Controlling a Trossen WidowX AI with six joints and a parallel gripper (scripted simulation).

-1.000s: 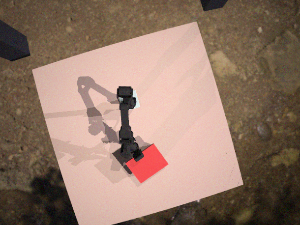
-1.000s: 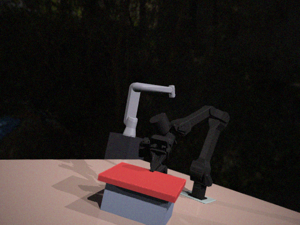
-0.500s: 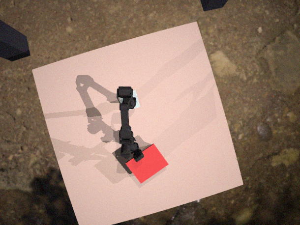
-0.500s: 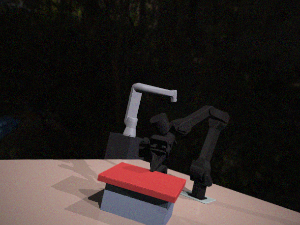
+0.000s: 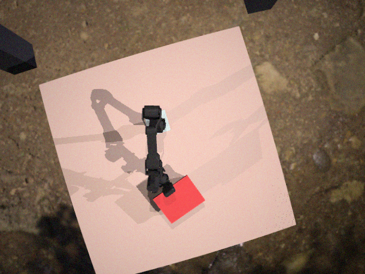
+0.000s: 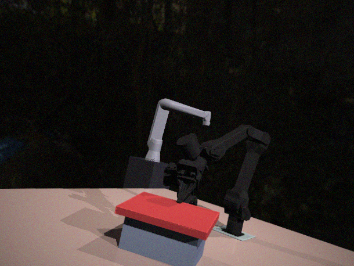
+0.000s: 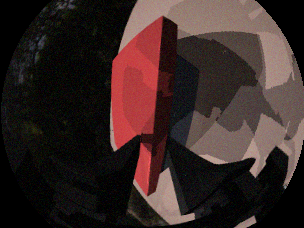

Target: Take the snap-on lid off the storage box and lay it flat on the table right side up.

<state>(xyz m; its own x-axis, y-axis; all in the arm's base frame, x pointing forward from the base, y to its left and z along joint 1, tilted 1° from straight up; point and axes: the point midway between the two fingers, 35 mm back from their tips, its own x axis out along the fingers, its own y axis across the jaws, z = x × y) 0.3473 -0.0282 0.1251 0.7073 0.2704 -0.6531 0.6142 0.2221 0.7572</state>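
Right now the red lid is 70 mm ahead of my gripper tip and 30 mm to the left of it. The rest, counted from my gripper tip: storage box 70 mm ahead, 20 mm to the left, 60 mm below.
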